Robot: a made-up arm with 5 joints.
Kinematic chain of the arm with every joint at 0, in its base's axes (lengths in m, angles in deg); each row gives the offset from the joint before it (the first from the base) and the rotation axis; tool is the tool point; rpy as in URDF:
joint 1: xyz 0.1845 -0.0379 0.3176 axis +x
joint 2: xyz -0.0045 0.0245 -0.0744 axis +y
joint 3: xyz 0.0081 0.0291 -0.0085 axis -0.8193 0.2 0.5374
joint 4: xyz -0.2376 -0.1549 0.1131 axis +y
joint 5: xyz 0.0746 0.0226 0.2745 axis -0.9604 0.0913 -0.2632
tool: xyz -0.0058 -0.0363 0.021 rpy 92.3 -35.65 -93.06
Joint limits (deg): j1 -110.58..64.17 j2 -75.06..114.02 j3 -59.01..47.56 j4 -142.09..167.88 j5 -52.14..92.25
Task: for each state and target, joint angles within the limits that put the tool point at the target. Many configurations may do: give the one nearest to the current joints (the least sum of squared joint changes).
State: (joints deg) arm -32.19 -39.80 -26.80 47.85 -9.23
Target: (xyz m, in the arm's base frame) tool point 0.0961 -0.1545 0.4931
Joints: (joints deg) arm -30.46 -17.28 -22.59 47.13 -5.51
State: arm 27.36 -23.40 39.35 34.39 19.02
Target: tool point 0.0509 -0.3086 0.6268
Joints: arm 54.34 -0.93 38.73 -8.25 22.38
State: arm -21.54 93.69 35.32 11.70 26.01
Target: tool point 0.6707 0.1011 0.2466
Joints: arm -9.11 101.74 47.56 -10.13 34.41
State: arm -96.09 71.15 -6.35 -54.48 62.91
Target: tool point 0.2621 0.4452 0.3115
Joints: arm -100.68 62.56 -10.06 -49.34 64.48
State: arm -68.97 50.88 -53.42 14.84 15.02
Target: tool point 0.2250 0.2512 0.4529
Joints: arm -110.58 48.07 -37.06 18.39 16.25
